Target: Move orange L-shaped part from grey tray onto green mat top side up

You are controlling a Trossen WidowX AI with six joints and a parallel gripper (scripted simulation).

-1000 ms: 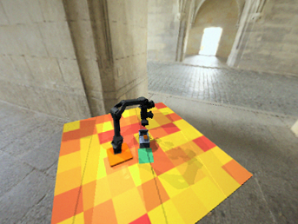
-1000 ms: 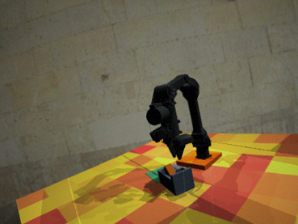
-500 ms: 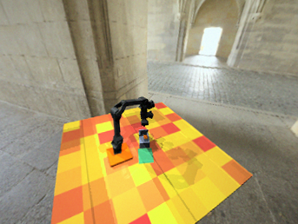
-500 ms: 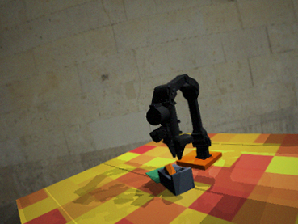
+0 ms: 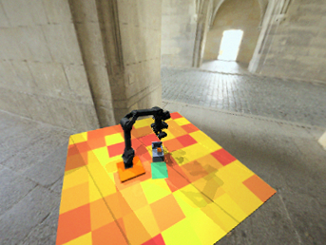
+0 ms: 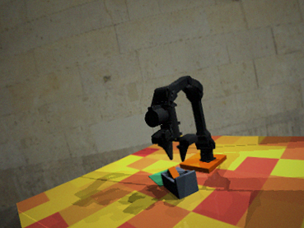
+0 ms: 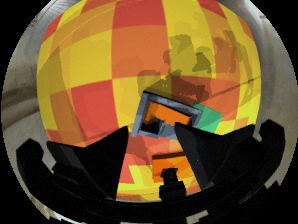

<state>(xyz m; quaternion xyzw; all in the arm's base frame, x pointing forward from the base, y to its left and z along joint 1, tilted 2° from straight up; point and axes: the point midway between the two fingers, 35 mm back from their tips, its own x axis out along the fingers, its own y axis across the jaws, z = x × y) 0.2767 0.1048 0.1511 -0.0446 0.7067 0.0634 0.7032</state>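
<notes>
The orange L-shaped part is 20 mm behind my gripper tip, 30 mm to the right of it and 110 mm below it. Round my gripper tip: green mat 50 mm behind, 200 mm to the right, 160 mm below.
</notes>
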